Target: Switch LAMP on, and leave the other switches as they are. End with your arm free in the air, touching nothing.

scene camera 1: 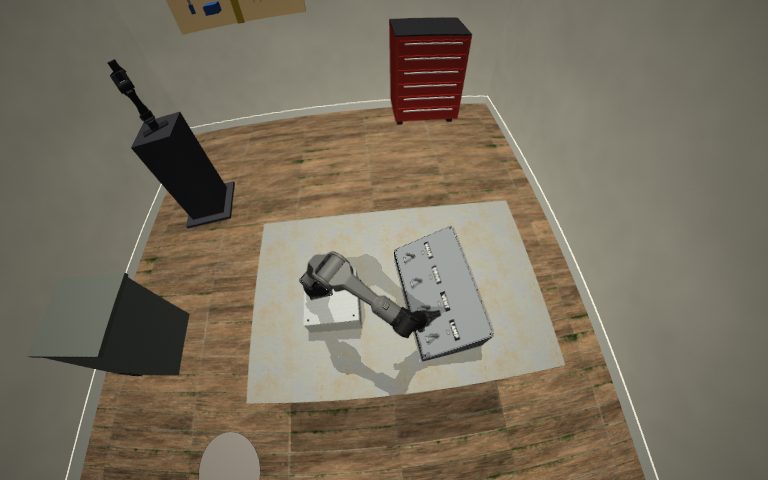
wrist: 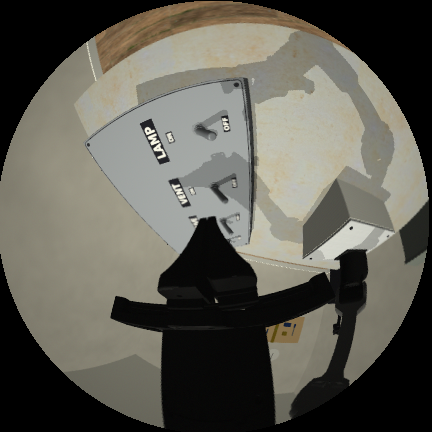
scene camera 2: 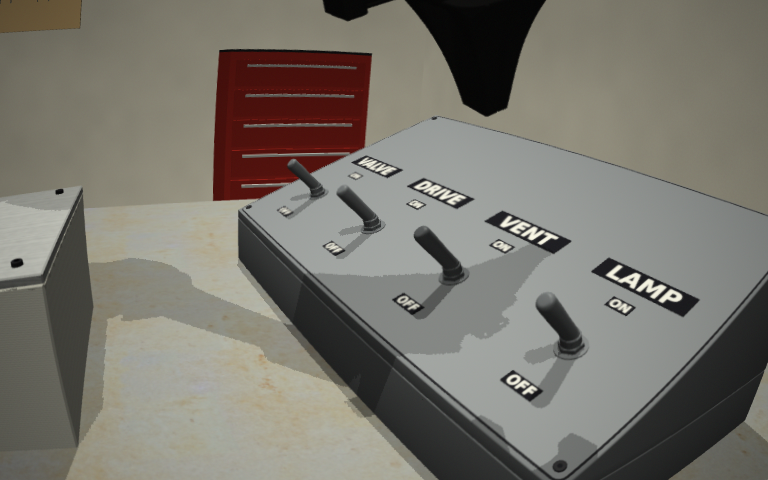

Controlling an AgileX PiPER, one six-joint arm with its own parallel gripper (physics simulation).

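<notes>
The grey switch panel (scene camera 1: 472,300) (scene camera 2: 566,186) (wrist: 127,172) has a sloped top. The LAMP lever (scene camera 1: 432,337) (scene camera 2: 557,322) (wrist: 206,132) leans towards its OFF mark, as do the VENT lever (scene camera 2: 437,251) (wrist: 220,193), the DRIVE lever (scene camera 1: 416,282) (scene camera 2: 357,206) and the VALVE lever (scene camera 1: 408,257) (scene camera 2: 304,176). The LAMP label (scene camera 2: 645,287) (wrist: 155,141) is beside its ON mark. My gripper (scene camera 1: 437,313) (scene camera 2: 485,110) (wrist: 209,224) is shut and empty. It hangs above the panel, apart from the levers. In scene camera 1 it partly covers the VENT switch.
The white box (scene camera 1: 334,311) (scene camera 2: 33,243) (wrist: 345,237) under my arm's base stands beside the panel, on the OFF side. A red drawer cabinet (scene camera 1: 431,73) (scene camera 2: 291,124) stands at the back. A black pedestal (scene camera 1: 181,164) and a dark cabinet (scene camera 1: 147,333) stand on the left in scene camera 1.
</notes>
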